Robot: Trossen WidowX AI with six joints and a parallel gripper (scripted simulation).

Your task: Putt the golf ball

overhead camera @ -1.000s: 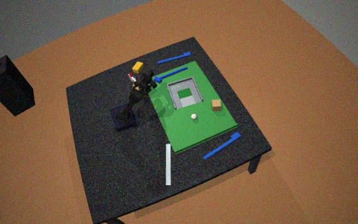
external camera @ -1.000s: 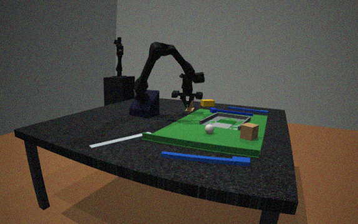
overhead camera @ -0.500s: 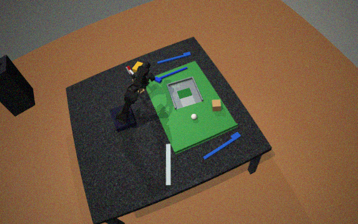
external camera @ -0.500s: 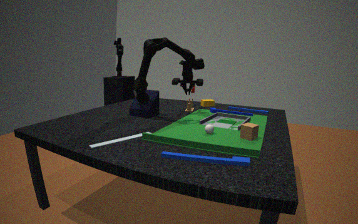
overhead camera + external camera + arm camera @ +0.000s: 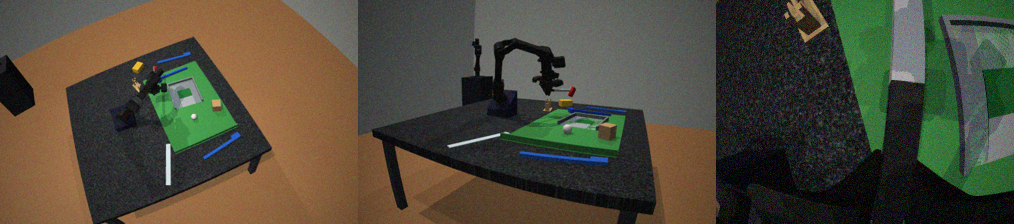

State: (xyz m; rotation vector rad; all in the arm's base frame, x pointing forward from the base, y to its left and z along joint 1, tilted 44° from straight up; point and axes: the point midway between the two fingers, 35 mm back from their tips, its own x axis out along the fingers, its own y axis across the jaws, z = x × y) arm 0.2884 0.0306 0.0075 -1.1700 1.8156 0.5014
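Right now my gripper tip is 11 cm to the right of the red putter, 5 cm short of it and 2 cm below it. From my gripper tip the other things lie so: tan stand 24 cm to the left, 10 cm below, 7 cm behind; then green mat 20 cm ahead, 13 cm below, 10 cm to the right; then blue putter 22 cm ahead, 21 cm to the left, 12 cm below.
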